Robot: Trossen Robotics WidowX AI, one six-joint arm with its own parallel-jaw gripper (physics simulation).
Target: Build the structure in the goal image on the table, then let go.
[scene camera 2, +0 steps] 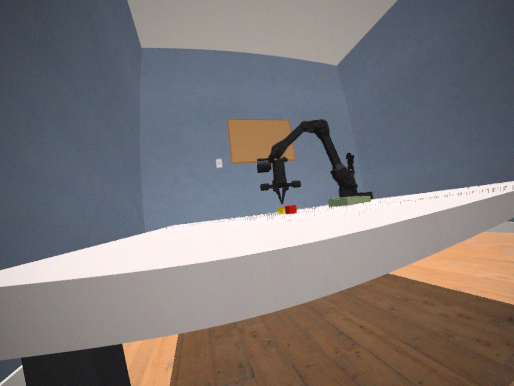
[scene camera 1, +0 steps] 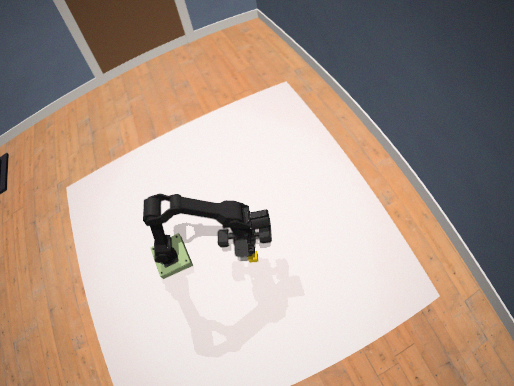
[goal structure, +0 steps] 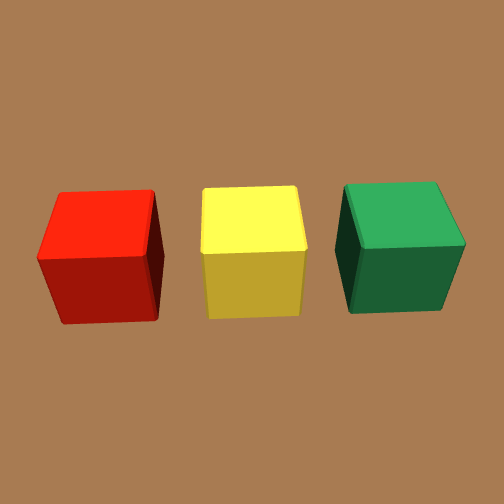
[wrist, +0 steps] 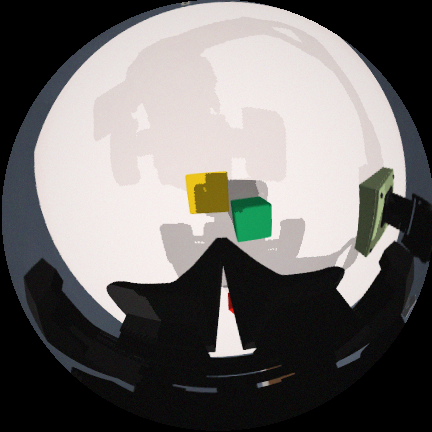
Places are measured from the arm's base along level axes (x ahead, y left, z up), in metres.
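Pixels of known places: gripper, fingertip midpoint: (scene camera 2: 282, 204) (wrist: 220, 242); arm's base at its link origin: (scene camera 2: 347, 197) (scene camera 1: 169, 257) (wrist: 386, 205).
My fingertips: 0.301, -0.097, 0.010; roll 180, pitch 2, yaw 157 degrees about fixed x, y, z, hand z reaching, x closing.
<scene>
Ahead of a thing's pixels: the offset from my fingertips to its top centre, as dx, dy, dz. Level surfaces: height alone.
A yellow cube @[-0.005, -0.038, -0.013] (scene camera 1: 253, 257) (scene camera 2: 280, 210) (wrist: 207, 193) sits on the white table. A green cube @[-0.031, +0.003, -0.013] (wrist: 253, 220) sits beside it, slightly offset, towards the arm's base in the wrist view; their near corners are close, and I cannot tell whether they touch. A red cube @[+0.025, +0.136, -0.013] (scene camera 2: 291, 209) (wrist: 230, 303) is on the table apart from them, mostly hidden behind the fingers in the wrist view. My gripper (scene camera 2: 282, 203) (wrist: 220, 242) is shut with its tips together and holds no cube. It points down above the table, near the cubes. The green and red cubes are hidden in scene camera 1.
The arm stands on a green base plate (scene camera 1: 183, 256) (scene camera 2: 349, 201) (wrist: 371, 212), to the right of the cubes in the wrist view. The white table top @[dz -0.046] (scene camera 1: 330, 175) (scene camera 2: 175, 250) extends around the arm and cubes. The arm's shadow falls across it.
</scene>
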